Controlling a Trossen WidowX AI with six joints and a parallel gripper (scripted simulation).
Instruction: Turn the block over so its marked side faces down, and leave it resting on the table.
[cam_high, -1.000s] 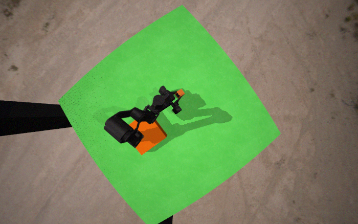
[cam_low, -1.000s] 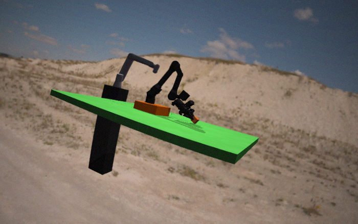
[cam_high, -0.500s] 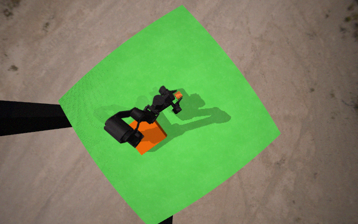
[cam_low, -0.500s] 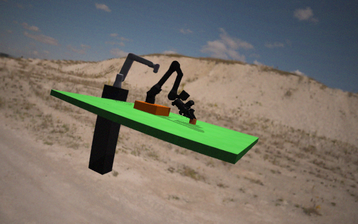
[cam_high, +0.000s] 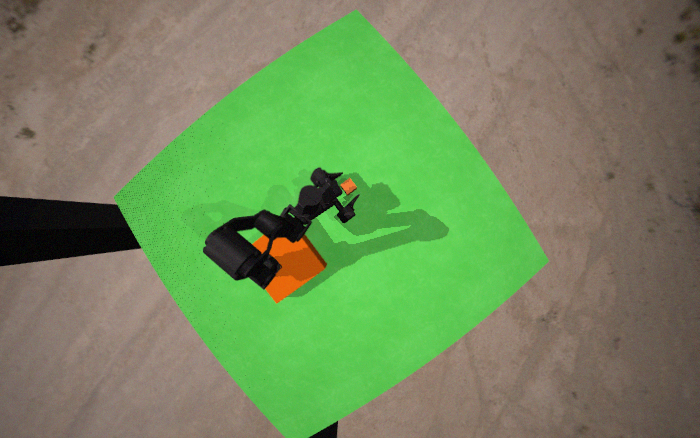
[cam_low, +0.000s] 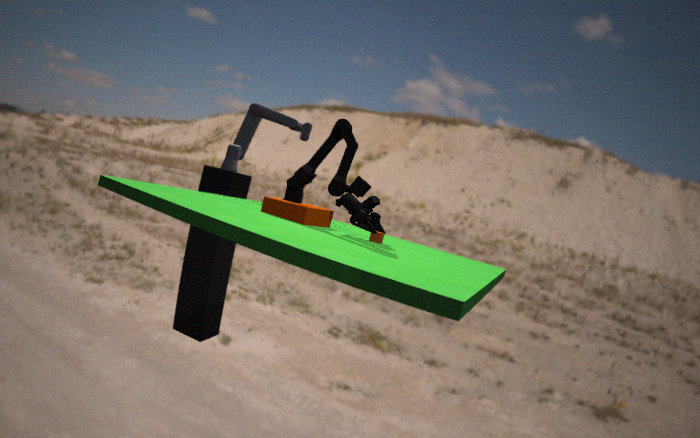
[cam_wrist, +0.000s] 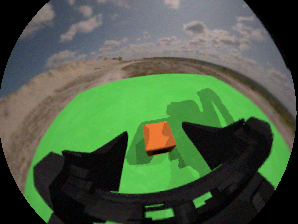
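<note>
The block is 2 cm below my gripper tip and 2 cm behind it.
</note>
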